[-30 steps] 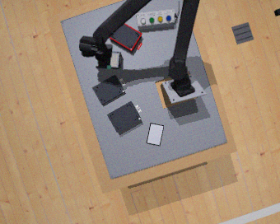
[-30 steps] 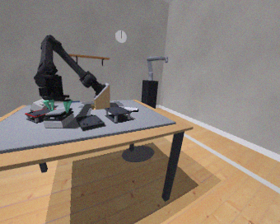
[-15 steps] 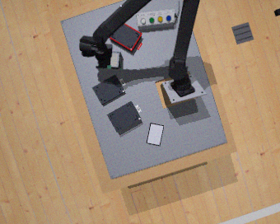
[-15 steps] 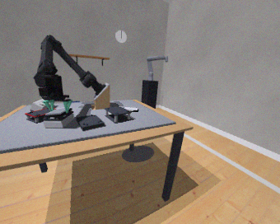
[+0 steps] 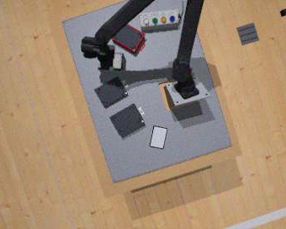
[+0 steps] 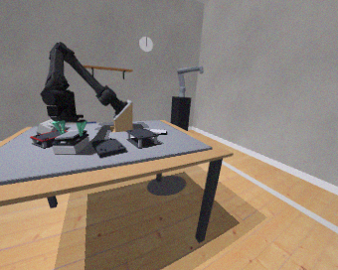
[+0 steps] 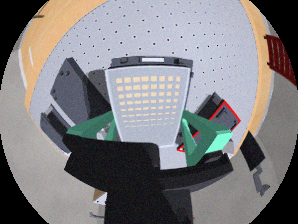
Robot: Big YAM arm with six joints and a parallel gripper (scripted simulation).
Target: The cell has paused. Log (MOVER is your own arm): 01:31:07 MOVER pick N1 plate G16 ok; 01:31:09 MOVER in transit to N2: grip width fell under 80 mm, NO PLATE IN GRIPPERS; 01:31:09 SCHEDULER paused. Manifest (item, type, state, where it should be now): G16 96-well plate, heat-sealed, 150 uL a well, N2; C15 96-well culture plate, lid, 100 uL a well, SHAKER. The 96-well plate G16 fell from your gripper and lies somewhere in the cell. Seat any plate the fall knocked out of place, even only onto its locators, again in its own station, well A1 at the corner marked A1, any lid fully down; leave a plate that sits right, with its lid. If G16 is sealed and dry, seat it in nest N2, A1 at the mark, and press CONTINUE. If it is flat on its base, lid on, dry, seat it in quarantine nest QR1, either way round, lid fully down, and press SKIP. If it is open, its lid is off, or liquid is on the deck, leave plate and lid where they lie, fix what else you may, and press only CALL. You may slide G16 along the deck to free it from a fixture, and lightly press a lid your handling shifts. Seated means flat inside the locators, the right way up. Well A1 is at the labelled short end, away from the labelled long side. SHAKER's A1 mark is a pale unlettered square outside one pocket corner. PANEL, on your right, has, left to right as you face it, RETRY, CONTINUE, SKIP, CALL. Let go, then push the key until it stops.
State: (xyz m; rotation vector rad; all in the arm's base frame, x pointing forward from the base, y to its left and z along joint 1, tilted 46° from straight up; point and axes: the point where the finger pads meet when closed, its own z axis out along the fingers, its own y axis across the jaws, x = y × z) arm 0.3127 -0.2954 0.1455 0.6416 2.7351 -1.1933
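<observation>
Right now my hand is right at the lidded plate. Round my hand: red-framed nest: 15 cm behind, 11 cm to the right, 4 cm below; then plate G16: 51 cm to the left, 10 cm behind, 7 cm below.
</observation>
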